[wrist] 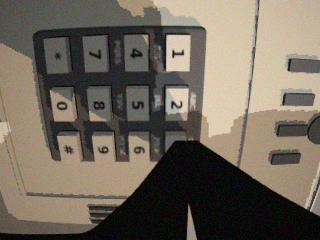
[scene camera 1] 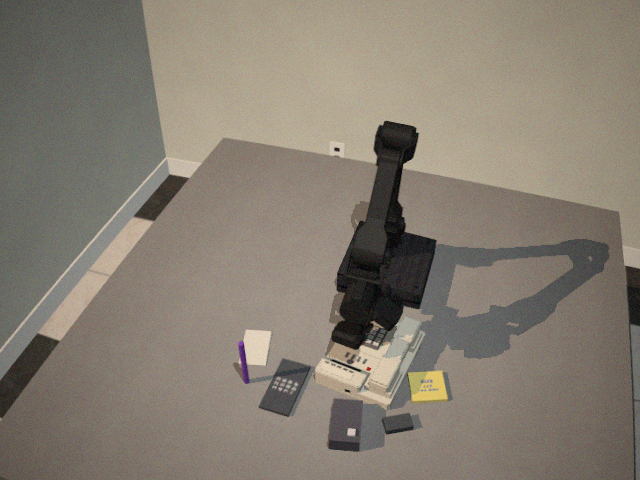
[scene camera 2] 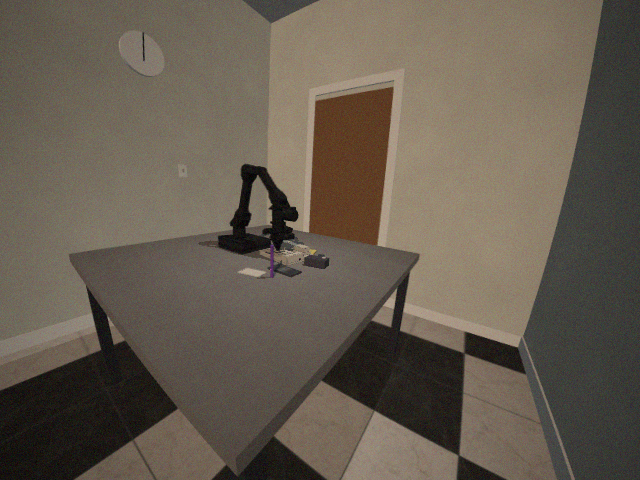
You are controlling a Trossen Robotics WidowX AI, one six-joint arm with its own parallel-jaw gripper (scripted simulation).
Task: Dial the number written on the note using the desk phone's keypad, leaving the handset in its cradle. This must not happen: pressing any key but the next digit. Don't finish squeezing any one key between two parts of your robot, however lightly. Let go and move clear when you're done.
I see my gripper (scene camera 1: pixel 360 338), a white card (scene camera 1: pixel 256 343), a handset (scene camera 1: pixel 386 372), a cream desk phone (wrist: pixel 253 115), a 1 key (wrist: pixel 177 45) and a 2 key (wrist: pixel 176 99).
My gripper is seen too in the wrist view (wrist: pixel 185 151). The wrist view misses the white card: it is out of frame. The wrist view misses the handset: it is out of frame.
